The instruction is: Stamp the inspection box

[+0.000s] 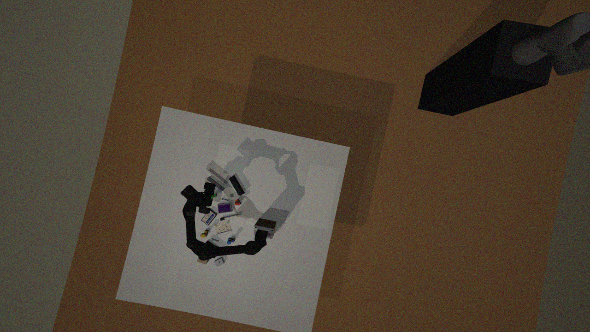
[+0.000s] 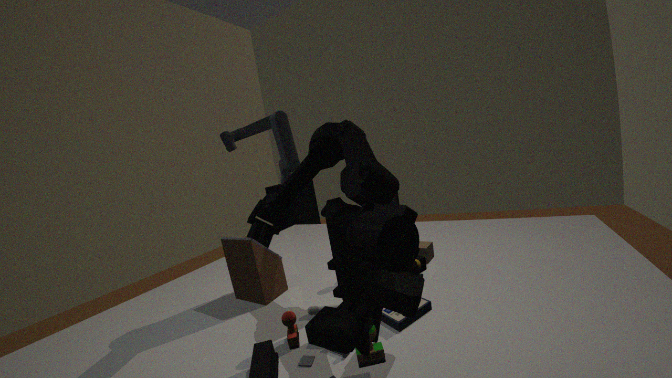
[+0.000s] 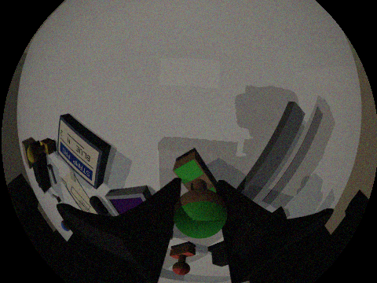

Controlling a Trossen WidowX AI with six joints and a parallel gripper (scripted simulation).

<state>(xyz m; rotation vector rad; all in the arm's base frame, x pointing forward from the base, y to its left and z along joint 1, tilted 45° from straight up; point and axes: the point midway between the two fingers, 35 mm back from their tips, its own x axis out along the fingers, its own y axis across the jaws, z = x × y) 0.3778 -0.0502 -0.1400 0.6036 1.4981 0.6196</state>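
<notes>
My gripper tip is 90 mm past the purple ink pad, 70 mm to the right of it and 40 mm above it. From my gripper tip the other things lie so: black block (130 mm behind, 100 mm to the right, 20 mm below); blue-labelled stamp pad box (150 mm to the left, 30 mm below); green-knobbed PASS stamp (right at my gripper tip).
</notes>
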